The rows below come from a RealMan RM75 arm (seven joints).
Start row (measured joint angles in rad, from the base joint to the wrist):
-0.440 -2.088 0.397 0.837 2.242 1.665 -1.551
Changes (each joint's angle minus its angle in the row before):
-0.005 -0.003 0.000 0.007 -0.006 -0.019 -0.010
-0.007 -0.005 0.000 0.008 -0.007 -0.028 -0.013
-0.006 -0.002 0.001 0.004 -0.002 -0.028 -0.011
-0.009 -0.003 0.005 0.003 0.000 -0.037 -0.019
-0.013 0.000 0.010 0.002 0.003 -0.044 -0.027
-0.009 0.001 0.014 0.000 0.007 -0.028 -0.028
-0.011 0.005 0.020 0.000 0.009 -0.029 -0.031
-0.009 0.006 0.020 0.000 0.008 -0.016 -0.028
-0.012 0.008 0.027 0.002 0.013 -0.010 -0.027
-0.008 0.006 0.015 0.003 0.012 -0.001 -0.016
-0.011 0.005 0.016 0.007 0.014 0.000 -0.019
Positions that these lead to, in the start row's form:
-0.445 -2.091 0.397 0.844 2.236 1.646 -1.561
-0.452 -2.096 0.397 0.852 2.229 1.618 -1.574
-0.458 -2.098 0.398 0.856 2.227 1.590 -1.585
-0.467 -2.101 0.403 0.859 2.227 1.553 -1.604
-0.480 -2.101 0.413 0.861 2.230 1.509 -1.631
-0.489 -2.100 0.427 0.861 2.237 1.481 -1.659
-0.500 -2.095 0.447 0.861 2.246 1.452 -1.690
-0.509 -2.089 0.467 0.861 2.254 1.436 -1.718
-0.521 -2.081 0.494 0.863 2.267 1.426 -1.745
-0.529 -2.075 0.509 0.866 2.279 1.425 -1.761
-0.540 -2.070 0.525 0.873 2.293 1.425 -1.780

